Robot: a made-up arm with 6 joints. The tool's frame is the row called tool. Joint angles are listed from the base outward. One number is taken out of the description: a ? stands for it. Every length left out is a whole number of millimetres.
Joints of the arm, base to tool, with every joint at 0 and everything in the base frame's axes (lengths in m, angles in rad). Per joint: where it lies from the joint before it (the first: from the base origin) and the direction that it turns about. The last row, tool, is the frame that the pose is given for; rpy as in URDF.
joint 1: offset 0 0 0.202 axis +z
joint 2: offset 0 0 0 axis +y
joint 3: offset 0.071 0 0.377 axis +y
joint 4: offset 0.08 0 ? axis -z
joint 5: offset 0 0 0 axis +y
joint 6: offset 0.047 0 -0.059 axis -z
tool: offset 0 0 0 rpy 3.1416 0 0
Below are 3 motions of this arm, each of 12 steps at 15 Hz.
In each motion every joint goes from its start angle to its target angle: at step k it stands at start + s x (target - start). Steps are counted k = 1, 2, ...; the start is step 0. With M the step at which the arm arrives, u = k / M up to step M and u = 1 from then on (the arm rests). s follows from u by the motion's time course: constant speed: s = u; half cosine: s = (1 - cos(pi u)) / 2; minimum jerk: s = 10 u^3 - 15 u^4 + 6 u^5.
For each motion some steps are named. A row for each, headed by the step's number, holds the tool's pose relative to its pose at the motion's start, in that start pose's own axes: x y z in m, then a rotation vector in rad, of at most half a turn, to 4 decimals.
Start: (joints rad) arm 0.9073 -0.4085 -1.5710 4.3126 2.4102 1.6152
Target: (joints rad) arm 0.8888 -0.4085 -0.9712 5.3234 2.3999 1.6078
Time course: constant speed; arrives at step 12
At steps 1, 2, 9, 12:
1: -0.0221 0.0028 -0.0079 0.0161 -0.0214 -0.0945
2: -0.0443 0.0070 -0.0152 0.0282 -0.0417 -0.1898
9: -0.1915 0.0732 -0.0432 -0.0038 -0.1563 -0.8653
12: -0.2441 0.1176 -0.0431 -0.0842 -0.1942 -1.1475

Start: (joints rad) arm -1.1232 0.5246 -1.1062 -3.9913 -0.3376 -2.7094
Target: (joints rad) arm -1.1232 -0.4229 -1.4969 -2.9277 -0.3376 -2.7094
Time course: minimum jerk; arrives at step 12
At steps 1, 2, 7, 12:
1: 0.0012 0.0009 -0.0024 -0.0009 0.0054 0.0068
2: 0.0078 0.0061 -0.0170 -0.0053 0.0377 0.0472
7: 0.0379 0.0759 -0.3709 0.1549 0.7888 0.7548
12: -0.0527 0.0718 -0.5839 0.4504 1.2512 0.9882

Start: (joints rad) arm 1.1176 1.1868 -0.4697 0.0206 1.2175 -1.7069
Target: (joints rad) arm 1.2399 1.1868 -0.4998 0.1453 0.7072 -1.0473
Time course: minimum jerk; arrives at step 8
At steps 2, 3, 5, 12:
2: 0.0017 0.0036 -0.0038 -0.0559 -0.0056 0.0771
3: 0.0045 0.0093 -0.0104 -0.1496 -0.0076 0.2046
5: 0.0120 0.0219 -0.0294 -0.3988 0.0320 0.5319
12: 0.0168 0.0278 -0.0419 -0.5520 0.0894 0.7241

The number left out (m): -0.355
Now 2 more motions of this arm.
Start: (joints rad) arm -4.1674 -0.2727 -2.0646 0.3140 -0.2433 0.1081
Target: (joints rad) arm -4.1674 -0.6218 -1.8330 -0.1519 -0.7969 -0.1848
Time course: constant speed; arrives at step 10
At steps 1, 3, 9, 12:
1: 0.0171 -0.0088 -0.0116 0.0219 0.0649 -0.0733
3: 0.0494 -0.0263 -0.0370 0.0658 0.1965 -0.2174
9: 0.1286 -0.0749 -0.1275 0.1989 0.6083 -0.6239
12: 0.1391 -0.0819 -0.1443 0.2214 0.6796 -0.6868

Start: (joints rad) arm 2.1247 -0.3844 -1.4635 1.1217 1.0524 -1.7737
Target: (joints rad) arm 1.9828 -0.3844 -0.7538 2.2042 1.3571 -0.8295
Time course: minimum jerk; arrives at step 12
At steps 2, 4, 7, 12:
2: -0.0089 -0.0026 0.0041 0.0129 0.0229 0.0734
4: -0.0521 -0.0176 0.0218 0.0721 0.1337 0.4341
7: -0.1542 -0.0693 0.0475 0.1925 0.4414 1.3248
12: -0.2262 -0.1209 0.0490 0.2619 0.7658 1.9466

